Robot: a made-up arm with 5 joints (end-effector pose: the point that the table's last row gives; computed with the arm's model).
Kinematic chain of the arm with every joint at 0, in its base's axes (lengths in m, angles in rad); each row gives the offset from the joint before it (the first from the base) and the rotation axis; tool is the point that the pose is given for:
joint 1: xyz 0 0 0.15 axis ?
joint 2: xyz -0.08 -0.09 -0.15 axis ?
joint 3: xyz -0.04 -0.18 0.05 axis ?
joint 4: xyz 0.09 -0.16 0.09 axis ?
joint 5: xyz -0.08 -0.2 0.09 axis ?
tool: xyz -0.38 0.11 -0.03
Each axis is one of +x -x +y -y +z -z.
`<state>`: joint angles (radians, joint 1 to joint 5).
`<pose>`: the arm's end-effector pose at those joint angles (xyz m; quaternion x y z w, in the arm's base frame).
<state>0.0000 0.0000 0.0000 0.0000 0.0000</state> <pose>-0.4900 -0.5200 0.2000 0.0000 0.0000 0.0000 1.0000</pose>
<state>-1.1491 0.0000 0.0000 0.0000 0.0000</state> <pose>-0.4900 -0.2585 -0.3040 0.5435 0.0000 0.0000 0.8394</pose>
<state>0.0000 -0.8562 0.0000 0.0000 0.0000</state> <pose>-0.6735 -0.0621 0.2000 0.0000 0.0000 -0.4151 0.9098</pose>
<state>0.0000 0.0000 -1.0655 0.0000 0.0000</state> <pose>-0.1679 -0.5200 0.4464 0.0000 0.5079 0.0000 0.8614</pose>
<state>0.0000 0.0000 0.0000 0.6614 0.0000</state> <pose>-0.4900 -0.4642 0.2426 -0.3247 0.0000 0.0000 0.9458</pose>
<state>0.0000 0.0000 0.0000 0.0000 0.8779</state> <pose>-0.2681 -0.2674 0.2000 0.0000 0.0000 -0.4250 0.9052</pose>
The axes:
joint 1: -x
joint 2: +z
joint 3: -y
joint 4: -x
joint 5: -z

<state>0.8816 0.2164 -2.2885 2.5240 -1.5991</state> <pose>0.1803 -0.1276 -0.1383 -0.1435 -0.6901 -0.3743 0.6025</pose>
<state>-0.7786 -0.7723 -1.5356 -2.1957 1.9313</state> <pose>-0.3142 -0.1159 -0.4442 -0.1335 -0.7418 0.1866 0.6302</pose>
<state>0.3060 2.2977 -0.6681 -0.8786 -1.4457</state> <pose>0.7060 0.0665 -0.1321 -0.2587 -0.5619 -0.7814 0.0818</pose>
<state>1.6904 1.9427 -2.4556 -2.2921 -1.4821</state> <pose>-0.0074 0.3038 0.3654 -0.4817 0.4904 -0.1636 0.7076</pose>
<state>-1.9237 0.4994 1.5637 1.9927 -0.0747</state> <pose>-0.1566 0.5853 -0.0622 0.1538 0.0899 -0.6720 0.7188</pose>
